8 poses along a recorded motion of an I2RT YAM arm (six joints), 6.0 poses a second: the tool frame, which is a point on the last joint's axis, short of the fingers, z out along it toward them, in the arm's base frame.
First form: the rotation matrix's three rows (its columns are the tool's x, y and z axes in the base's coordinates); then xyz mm. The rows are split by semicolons.
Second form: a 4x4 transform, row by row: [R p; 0 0 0 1], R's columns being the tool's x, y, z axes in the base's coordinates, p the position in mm. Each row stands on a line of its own. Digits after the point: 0 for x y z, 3 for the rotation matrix.
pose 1, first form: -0.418 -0.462 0.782; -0.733 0.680 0.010; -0.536 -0.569 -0.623; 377 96 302
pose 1, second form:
-0.418 -0.462 0.782 377
-0.733 0.680 0.010 96
-0.536 -0.569 -0.623 302
0 0 0 1

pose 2, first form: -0.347 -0.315 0.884; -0.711 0.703 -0.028; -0.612 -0.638 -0.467; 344 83 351
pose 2, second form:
-0.347 -0.315 0.884 344
-0.711 0.703 -0.028 83
-0.612 -0.638 -0.467 351
0 0 0 1

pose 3, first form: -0.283 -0.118 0.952; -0.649 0.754 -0.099; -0.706 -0.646 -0.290; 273 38 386
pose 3, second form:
-0.283 -0.118 0.952 273
-0.649 0.754 -0.099 38
-0.706 -0.646 -0.290 386
0 0 0 1

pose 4, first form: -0.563 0.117 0.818; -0.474 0.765 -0.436; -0.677 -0.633 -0.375; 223 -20 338
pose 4, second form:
-0.563 0.117 0.818 223
-0.474 0.765 -0.436 -20
-0.677 -0.633 -0.375 338
0 0 0 1

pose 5, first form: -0.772 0.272 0.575; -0.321 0.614 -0.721; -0.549 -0.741 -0.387; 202 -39 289
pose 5, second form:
-0.772 0.272 0.575 202
-0.321 0.614 -0.721 -39
-0.549 -0.741 -0.387 289
0 0 0 1

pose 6, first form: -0.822 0.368 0.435; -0.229 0.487 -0.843; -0.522 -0.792 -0.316; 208 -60 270
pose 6, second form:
-0.822 0.368 0.435 208
-0.229 0.487 -0.843 -60
-0.522 -0.792 -0.316 270
0 0 0 1

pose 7, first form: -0.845 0.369 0.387; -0.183 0.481 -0.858; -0.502 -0.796 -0.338; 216 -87 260
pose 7, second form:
-0.845 0.369 0.387 216
-0.183 0.481 -0.858 -87
-0.502 -0.796 -0.338 260
0 0 0 1

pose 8, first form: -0.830 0.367 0.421; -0.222 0.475 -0.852; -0.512 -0.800 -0.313; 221 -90 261
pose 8, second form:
-0.830 0.367 0.421 221
-0.222 0.475 -0.852 -90
-0.512 -0.800 -0.313 261
0 0 0 1

